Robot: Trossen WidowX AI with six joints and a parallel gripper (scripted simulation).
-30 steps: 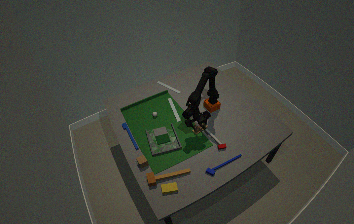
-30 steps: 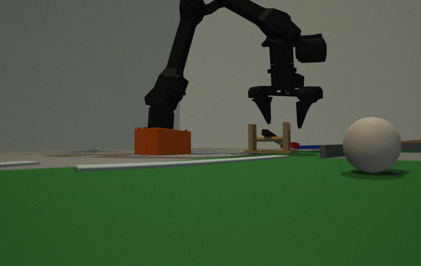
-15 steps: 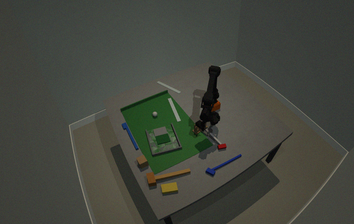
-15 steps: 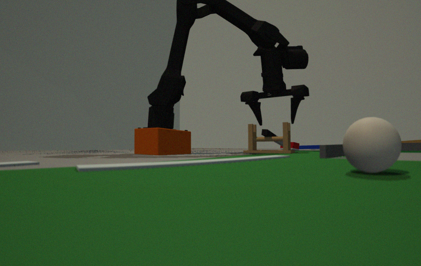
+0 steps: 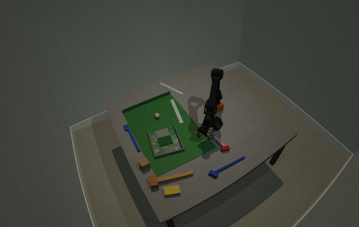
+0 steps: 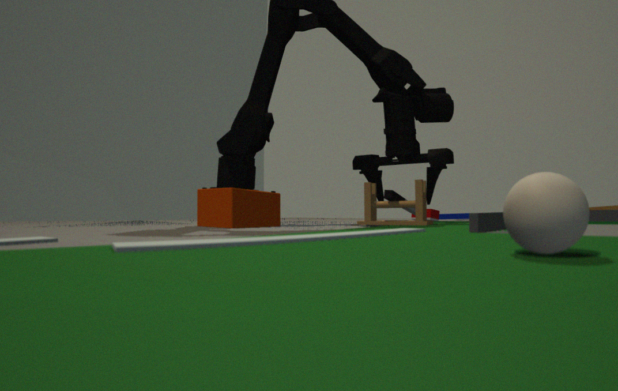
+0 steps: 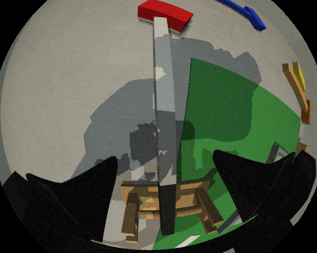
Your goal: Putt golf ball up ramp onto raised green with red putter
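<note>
Right now my gripper tip is 50 mm to the right of the red putter and 10 mm above it. From my gripper tip the other things lie so: small wooden fence 80 mm to the right; white golf ball 430 mm to the right, 190 mm ahead, 10 mm below; yellow block 500 mm ahead, 180 mm to the left, 20 mm below.
</note>
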